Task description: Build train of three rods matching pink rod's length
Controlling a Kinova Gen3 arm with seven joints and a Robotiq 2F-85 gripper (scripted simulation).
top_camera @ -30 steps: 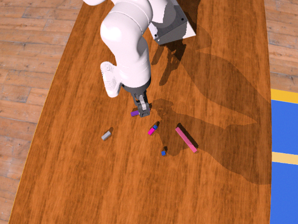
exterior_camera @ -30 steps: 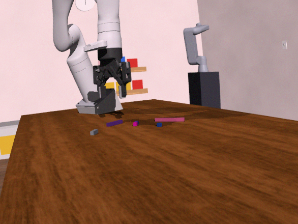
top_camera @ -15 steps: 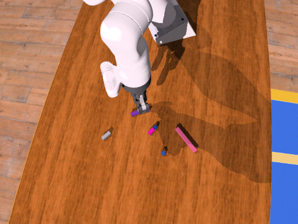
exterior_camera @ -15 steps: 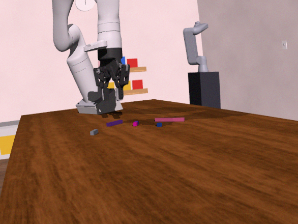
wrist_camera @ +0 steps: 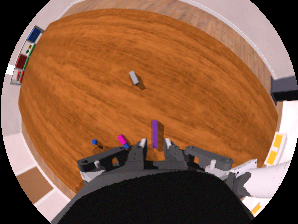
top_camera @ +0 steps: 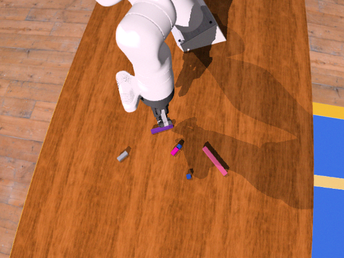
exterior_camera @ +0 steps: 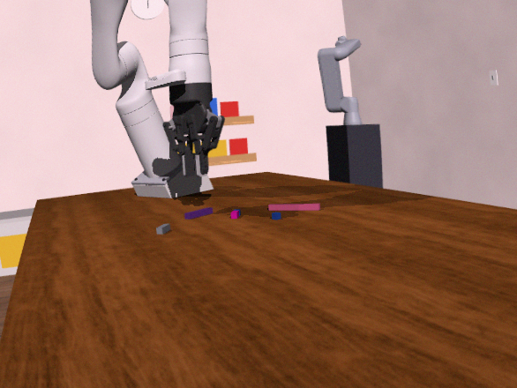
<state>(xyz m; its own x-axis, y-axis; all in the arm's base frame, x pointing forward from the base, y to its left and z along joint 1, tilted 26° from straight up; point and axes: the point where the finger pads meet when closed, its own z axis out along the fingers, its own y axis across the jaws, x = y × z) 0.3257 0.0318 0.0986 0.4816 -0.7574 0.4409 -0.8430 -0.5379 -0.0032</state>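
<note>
My hand is 80 mm above the purple rod. The rest, counted from my hand: small blue rod (120 mm ahead, 90 mm to the left, 80 mm below); magenta rod (80 mm below, 60 mm ahead, 50 mm to the left); grey rod (100 mm ahead, 80 mm to the right, 80 mm below).
</note>
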